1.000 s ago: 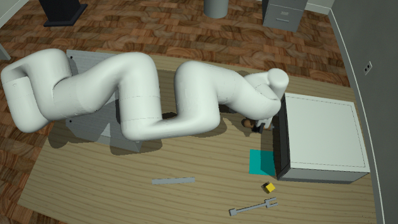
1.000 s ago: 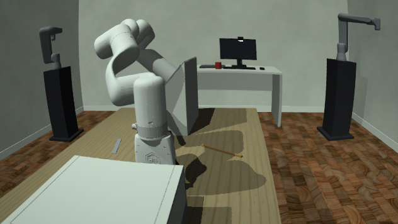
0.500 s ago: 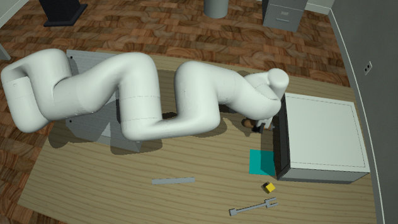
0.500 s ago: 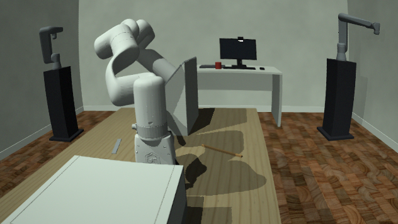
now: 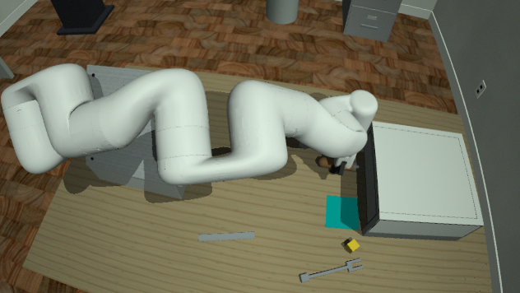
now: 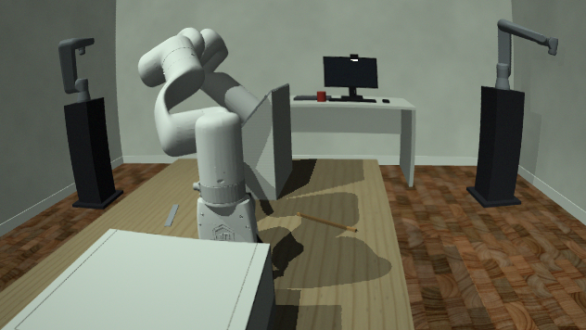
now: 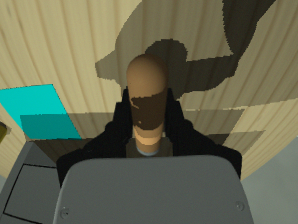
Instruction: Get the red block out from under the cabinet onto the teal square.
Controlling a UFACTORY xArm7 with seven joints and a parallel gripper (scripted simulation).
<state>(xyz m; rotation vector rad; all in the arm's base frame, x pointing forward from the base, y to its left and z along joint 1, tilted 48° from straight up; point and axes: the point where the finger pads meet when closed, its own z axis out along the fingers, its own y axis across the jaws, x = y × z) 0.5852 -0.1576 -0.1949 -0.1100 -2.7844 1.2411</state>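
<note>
Right now my hand is 20 mm short of the teal square, 150 mm to the left of it and 20 mm above it. From my hand the other things lie so: red block (190 mm ahead, 120 mm to the right, 10 mm below); then hook tool (120 mm ahead, 40 mm to the right, 10 mm below); then yellow block (40 mm ahead, 250 mm to the right, 10 mm below).
</note>
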